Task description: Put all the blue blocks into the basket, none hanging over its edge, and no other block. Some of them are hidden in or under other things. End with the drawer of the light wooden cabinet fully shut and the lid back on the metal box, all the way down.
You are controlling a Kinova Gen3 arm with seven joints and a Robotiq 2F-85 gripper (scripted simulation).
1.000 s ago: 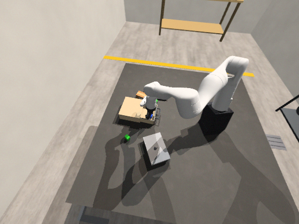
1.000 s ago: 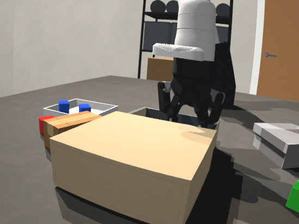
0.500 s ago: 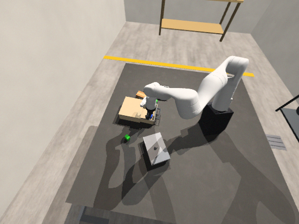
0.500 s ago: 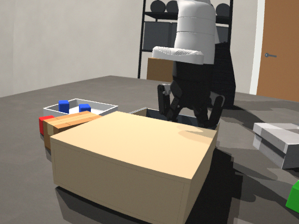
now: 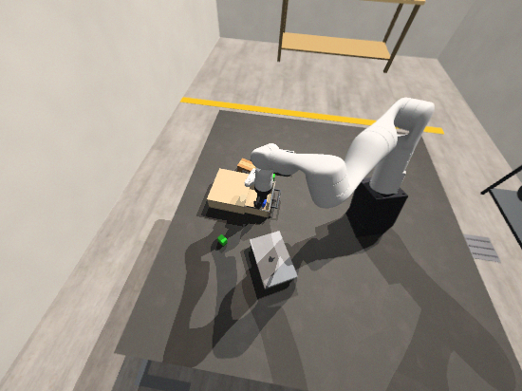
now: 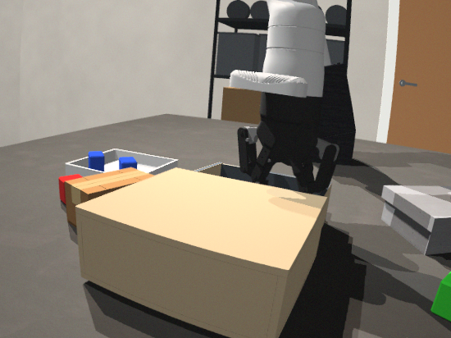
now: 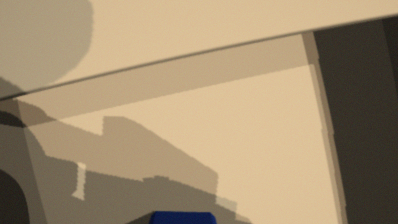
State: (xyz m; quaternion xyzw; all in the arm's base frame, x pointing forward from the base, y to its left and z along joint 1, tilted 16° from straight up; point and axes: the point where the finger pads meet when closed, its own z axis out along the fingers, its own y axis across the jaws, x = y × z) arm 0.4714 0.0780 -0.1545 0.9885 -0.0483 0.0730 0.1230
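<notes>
Now: the drawer 2 cm to the right of my hand and 2 cm ahead of it. From my hand the other things lie so: grey metal box 24 cm to the left, 12 cm behind, 1 cm below; light wooden cabinet 9 cm ahead, 1 cm to the right; brown box 17 cm to the right, 13 cm ahead.
</notes>
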